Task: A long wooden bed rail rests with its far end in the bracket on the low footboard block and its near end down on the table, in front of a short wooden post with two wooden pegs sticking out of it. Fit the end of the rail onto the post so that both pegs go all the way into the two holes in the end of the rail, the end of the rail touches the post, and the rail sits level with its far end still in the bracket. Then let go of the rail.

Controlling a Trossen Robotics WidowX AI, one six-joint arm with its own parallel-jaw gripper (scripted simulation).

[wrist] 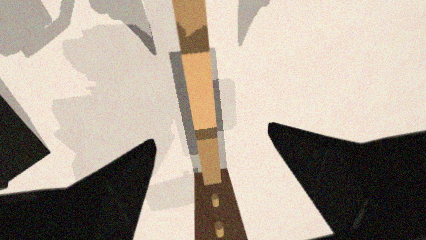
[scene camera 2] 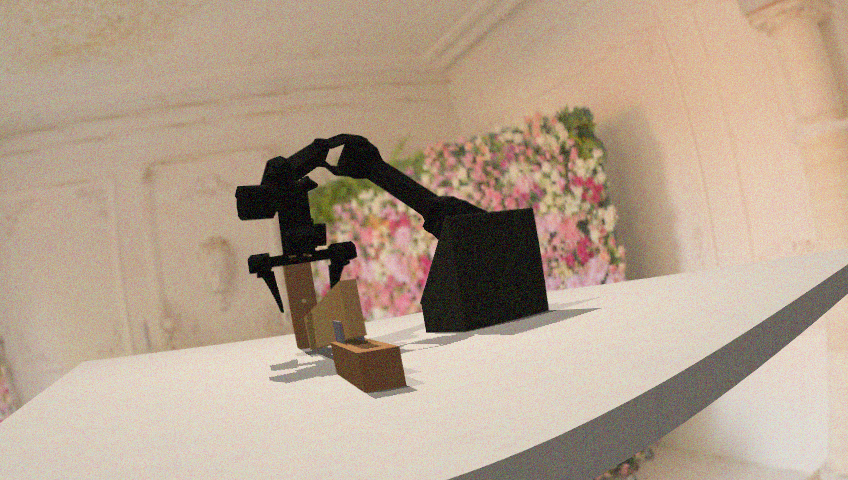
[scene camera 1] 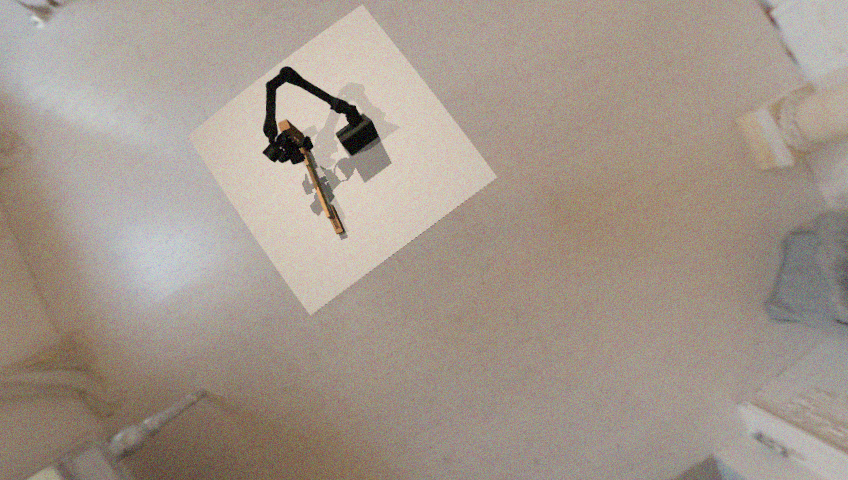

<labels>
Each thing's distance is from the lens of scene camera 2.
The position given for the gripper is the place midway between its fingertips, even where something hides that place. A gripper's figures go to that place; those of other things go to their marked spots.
gripper [scene camera 2: 308, 309]: 0.98 m
wooden rail [scene camera 2: 342, 303]: 0.62 m
</labels>
